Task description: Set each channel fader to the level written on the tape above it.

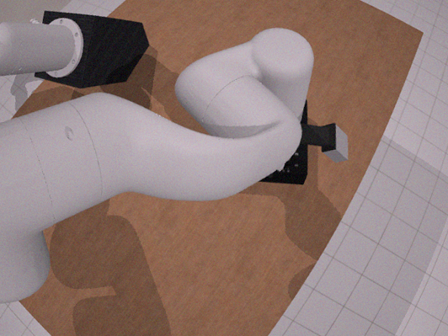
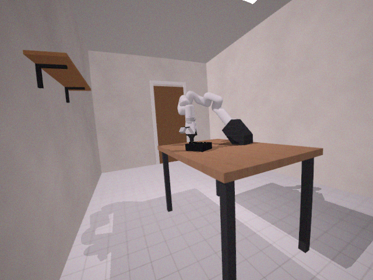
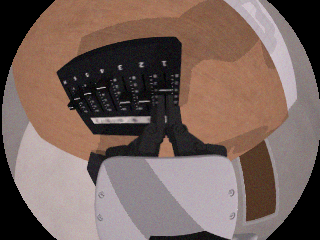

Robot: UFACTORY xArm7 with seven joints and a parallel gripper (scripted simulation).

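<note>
Now: hand 20 mm to the right of the fader, 20 mm short of it and 10 mm above it. Also, from my hand: master fader cap (120 mm to the left, 60 mm behind, 10 mm below); channel fader cap (40 mm to the left, 10 mm below, 10 mm behind).
</note>
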